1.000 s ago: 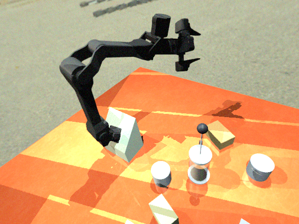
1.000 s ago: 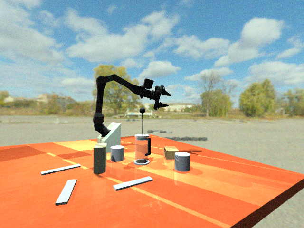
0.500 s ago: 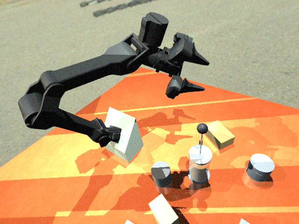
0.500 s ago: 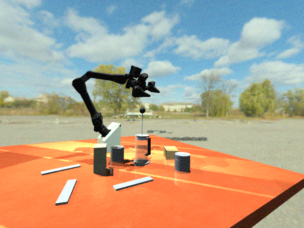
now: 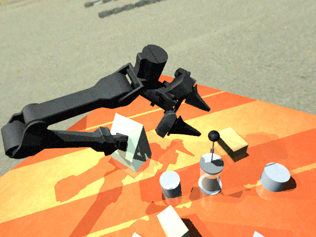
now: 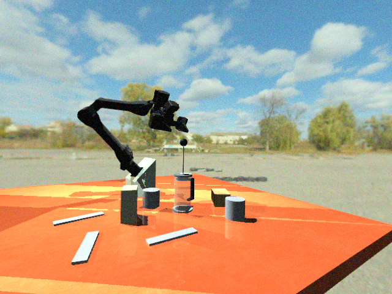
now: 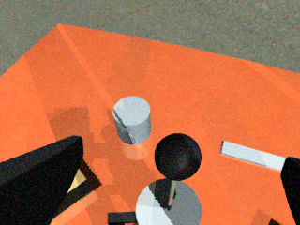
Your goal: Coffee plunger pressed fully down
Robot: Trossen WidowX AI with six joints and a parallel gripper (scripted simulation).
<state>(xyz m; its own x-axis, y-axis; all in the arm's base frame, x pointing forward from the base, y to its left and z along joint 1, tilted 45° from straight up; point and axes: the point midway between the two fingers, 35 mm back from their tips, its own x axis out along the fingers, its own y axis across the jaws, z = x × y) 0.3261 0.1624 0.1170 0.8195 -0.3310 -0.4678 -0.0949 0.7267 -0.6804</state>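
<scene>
My gripper tip is 18 cm above the coffee press, 2 cm to the right of it and 2 cm short of it. Round my gripper tip: pale block (26 cm below, 20 cm to the right, 2 cm behind).
</scene>
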